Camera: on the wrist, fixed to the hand. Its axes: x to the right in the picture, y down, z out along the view.
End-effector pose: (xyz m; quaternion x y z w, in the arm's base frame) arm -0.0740 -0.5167 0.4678 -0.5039 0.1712 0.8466 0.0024
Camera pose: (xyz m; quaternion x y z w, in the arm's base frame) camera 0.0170 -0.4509 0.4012 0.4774 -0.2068 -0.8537 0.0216
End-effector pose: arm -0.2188 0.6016 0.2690 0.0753 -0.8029 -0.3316 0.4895
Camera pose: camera -0.1662 0.4864 0.2370 0.0419 -0.8214 -0.2983 0.4843
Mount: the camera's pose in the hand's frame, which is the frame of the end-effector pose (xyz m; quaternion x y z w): 0.0010 -0.0972 -0.0872 0.0169 -0.0218 0.0428 0.9987
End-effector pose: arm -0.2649 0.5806 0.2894 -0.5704 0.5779 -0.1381 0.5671
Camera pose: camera -0.2866 0.5070 0.3951 -0.5384 0.5869 -0.1110 0.5945
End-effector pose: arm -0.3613 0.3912 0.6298 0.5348 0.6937 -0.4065 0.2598
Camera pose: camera -0.4478 0.4557 0.7034 0.5593 0.6574 -0.4182 0.2830
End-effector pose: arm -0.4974 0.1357 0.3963 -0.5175 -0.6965 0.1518 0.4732
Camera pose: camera -0.4823 0.0716 0.5091 -0.5354 -0.6812 0.1949 0.4597
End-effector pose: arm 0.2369 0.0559 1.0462 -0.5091 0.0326 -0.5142 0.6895
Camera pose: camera 0.1221 0.0014 1.0764 -0.5066 0.0306 -0.4735 0.7199
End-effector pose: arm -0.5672 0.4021 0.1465 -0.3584 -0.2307 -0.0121 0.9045
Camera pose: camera -0.5489 0.2730 0.1539 -0.3528 -0.2350 0.0383 0.9049
